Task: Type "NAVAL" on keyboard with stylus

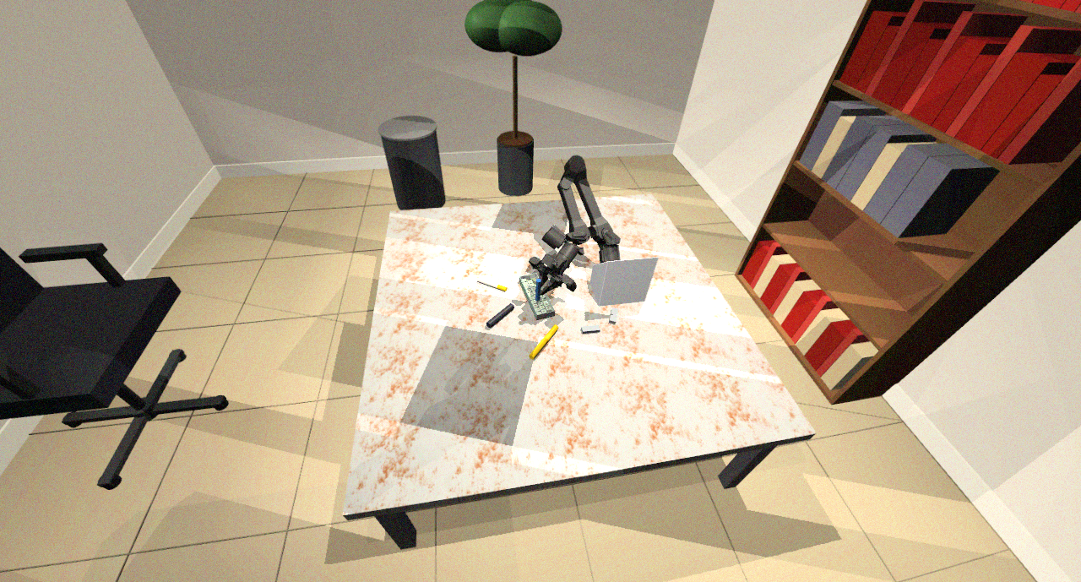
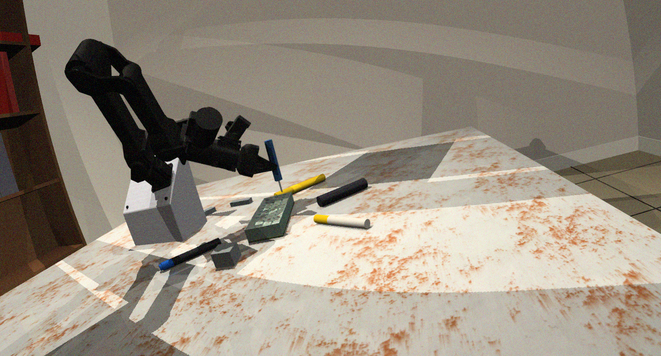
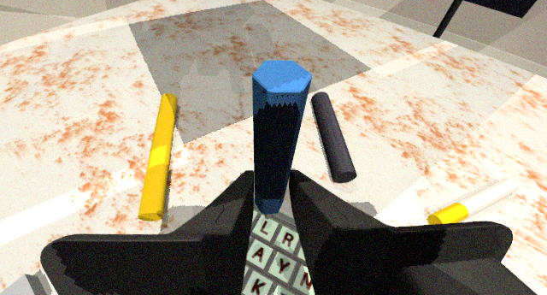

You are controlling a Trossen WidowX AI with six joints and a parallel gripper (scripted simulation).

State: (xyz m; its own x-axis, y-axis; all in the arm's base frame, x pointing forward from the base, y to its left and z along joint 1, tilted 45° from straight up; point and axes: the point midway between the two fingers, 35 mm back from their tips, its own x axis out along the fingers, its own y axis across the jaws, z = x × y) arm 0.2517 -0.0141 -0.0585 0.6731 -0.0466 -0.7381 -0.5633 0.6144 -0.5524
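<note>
My gripper tip is now 13 cm short of the dark cylinder and 9 cm above it. Round my gripper tip: white-and-yellow marker 16 cm to the right, 13 cm ahead, 9 cm below; then blue stylus 2 cm below; then yellow marker 14 cm to the left, 9 cm below, 1 cm ahead.
</note>
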